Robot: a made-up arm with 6 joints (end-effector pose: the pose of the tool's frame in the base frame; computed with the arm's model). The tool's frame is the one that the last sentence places. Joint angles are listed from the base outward.
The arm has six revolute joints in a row. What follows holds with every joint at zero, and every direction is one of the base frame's. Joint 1 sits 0.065 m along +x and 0.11 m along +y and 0.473 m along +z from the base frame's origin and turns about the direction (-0.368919, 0.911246, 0.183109), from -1.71 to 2.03 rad. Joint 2 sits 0.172 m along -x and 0.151 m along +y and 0.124 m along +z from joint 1 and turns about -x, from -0.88 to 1.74 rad. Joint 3 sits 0.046 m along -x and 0.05 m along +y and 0.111 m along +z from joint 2 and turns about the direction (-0.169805, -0.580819, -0.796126), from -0.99 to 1.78 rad. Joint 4 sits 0.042 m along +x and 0.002 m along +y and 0.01 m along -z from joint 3 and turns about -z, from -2.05 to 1.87 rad. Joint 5 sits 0.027 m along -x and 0.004 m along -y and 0.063 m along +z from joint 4 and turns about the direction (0.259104, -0.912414, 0.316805), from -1.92 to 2.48 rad. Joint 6 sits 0.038 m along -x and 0.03 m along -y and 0.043 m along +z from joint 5 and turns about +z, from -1.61 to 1.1 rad. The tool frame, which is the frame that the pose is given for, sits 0.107 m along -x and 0.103 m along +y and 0.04 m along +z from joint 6; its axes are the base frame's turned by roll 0.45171, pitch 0.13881 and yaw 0.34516 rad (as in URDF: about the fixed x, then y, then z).
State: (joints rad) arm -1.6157 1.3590 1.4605 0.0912 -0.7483 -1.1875
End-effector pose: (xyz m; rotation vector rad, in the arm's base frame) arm -0.1381 0.5139 0.5720 -0.9861 1.7128 1.7391
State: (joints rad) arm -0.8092 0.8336 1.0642 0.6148 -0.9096 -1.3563
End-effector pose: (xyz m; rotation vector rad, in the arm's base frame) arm -0.2338 0.3847 0.6879 1.5093 -1.0908 -2.5080
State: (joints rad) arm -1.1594 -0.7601 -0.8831 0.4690 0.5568 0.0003
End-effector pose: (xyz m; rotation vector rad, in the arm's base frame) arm -0.4068 0.1754 0.3593 1.1666 -1.1661 1.3000
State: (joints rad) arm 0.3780 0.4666 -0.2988 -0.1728 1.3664 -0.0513
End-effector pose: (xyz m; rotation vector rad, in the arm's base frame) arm -0.2124 0.3071 0.7457 0.5807 -0.0817 1.2991
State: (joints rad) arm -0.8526 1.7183 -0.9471 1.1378 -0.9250 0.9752
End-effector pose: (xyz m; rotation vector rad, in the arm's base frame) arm 0.0297 0.6043 0.5055 0.2867 0.5672 -1.0049
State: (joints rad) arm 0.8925 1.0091 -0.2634 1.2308 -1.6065 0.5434
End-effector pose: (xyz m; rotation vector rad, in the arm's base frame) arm 0.0785 0.5947 0.5478 -0.3344 1.0488 -1.5170
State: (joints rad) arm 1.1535 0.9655 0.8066 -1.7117 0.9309 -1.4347
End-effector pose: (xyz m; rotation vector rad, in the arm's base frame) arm -0.0372 0.5522 0.7832 -0.1020 1.1851 0.7460
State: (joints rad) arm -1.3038 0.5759 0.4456 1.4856 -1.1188 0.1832
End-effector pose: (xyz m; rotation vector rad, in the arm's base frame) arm -0.3571 0.4043 0.6746 2.2110 -0.8535 -0.9135
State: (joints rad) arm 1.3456 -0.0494 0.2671 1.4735 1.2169 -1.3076
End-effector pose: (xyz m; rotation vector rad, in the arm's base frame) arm 0.2003 0.5713 0.6151 -0.5095 -1.0252 -0.7658
